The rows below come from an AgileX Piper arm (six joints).
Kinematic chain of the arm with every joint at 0, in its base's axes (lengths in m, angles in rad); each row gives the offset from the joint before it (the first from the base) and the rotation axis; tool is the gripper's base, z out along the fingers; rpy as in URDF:
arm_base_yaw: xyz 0 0 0.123 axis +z
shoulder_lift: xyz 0 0 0 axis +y
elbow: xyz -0.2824 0 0.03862 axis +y
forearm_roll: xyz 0.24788 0 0.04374 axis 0.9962 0 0.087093
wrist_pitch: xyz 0 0 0 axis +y
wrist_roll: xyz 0.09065 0 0.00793 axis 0.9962 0 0.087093
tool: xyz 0 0 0 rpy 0 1.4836 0
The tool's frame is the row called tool.
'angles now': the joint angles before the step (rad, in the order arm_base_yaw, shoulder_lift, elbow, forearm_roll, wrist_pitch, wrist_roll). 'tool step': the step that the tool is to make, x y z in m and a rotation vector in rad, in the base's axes. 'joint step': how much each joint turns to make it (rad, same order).
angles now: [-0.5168 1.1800 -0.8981 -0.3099 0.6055 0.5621]
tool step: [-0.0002 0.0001 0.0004 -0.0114 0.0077 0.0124]
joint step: [0.0003 -0.0014 0.0000 -0.0020 -0.0005 -0.0167]
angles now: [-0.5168 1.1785 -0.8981 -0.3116 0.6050 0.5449]
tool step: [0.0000 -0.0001 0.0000 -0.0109 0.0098 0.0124]
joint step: [0.0001 0.0002 0.0000 -0.0023 0.0000 -0.0172]
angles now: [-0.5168 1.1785 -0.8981 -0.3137 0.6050 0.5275]
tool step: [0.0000 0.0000 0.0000 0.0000 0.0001 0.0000]
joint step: [0.0000 0.0000 0.0000 0.0000 0.0001 0.0000]
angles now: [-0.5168 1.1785 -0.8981 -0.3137 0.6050 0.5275]
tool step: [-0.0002 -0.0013 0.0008 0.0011 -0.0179 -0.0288]
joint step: [0.0001 0.0000 0.0000 -0.0283 -0.0057 0.0527]
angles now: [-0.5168 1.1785 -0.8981 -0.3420 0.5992 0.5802]
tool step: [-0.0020 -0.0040 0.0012 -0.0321 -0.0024 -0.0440]
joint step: [0.0000 0.0002 0.0018 -0.0944 -0.0001 0.0928]
